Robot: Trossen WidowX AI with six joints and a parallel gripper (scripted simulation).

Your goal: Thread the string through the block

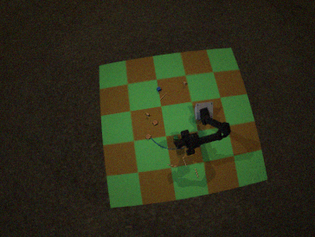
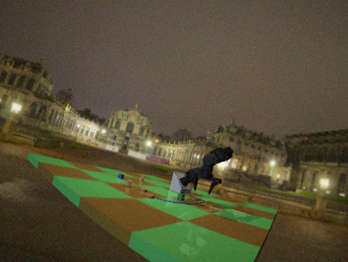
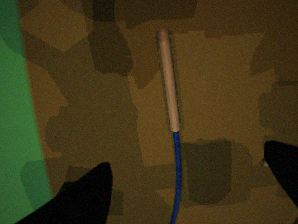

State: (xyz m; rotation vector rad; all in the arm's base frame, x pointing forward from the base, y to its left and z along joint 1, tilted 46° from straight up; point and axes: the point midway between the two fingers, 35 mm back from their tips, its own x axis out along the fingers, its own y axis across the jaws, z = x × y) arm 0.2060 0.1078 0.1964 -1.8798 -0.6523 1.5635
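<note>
The thin wooden stick lies 60 mm below my gripper tip and 20 mm behind it. From my gripper tip the other things lie so: blue object 540 mm to the right, 70 mm ahead, 50 mm below; then round wooden button 270 mm ahead, 160 mm to the right, 50 mm below; then green block 90 mm to the right, 60 mm ahead, 50 mm below.
</note>
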